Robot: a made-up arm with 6 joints.
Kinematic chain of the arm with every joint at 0, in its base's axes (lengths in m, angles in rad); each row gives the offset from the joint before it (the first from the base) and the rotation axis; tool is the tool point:
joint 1: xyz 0 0 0.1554 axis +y
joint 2: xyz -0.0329 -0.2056 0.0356 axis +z
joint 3: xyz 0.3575 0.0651 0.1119 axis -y
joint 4: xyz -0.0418 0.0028 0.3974 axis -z
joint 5: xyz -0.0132 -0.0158 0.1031 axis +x
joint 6: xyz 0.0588 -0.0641 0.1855 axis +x
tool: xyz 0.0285 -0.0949 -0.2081
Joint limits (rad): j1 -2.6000..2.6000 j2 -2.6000..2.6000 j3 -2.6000..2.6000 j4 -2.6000..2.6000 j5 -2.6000..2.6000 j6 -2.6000..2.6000
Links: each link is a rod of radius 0.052 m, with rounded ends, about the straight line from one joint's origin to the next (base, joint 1, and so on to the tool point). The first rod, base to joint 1, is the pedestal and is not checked.
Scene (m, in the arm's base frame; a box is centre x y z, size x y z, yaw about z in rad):
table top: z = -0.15
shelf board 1: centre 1 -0.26 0.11 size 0.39 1.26 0.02 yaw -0.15
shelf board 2: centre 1 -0.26 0.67 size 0.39 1.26 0.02 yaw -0.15
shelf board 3: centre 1 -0.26 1.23 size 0.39 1.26 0.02 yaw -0.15
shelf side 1: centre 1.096 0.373 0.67 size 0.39 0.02 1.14 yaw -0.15
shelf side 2: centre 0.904 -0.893 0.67 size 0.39 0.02 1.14 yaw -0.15
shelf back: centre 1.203 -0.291 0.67 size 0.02 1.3 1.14 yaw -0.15
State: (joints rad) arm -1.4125 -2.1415 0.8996 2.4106 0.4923 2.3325
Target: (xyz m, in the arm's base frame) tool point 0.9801 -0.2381 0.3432
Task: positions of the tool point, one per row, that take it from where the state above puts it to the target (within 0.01 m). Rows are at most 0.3 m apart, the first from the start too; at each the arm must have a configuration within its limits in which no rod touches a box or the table.
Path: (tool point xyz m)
1: -0.5494 0.0484 0.4486
2: -0.5441 -0.0148 0.5361
3: -0.4790 -0.1057 0.6606
4: -0.3307 -0.1989 0.7828
5: -0.1079 -0.2715 0.8530
6: 0.1495 -0.3077 0.8352
7: 0.3870 -0.3016 0.7239
8: 0.5591 -0.2576 0.5452
9: 0.6463 -0.1876 0.3432
10: 0.7673 -0.1957 0.3376
11: 0.8800 -0.2120 0.3379
12: 0.9801 -0.2381 0.3432

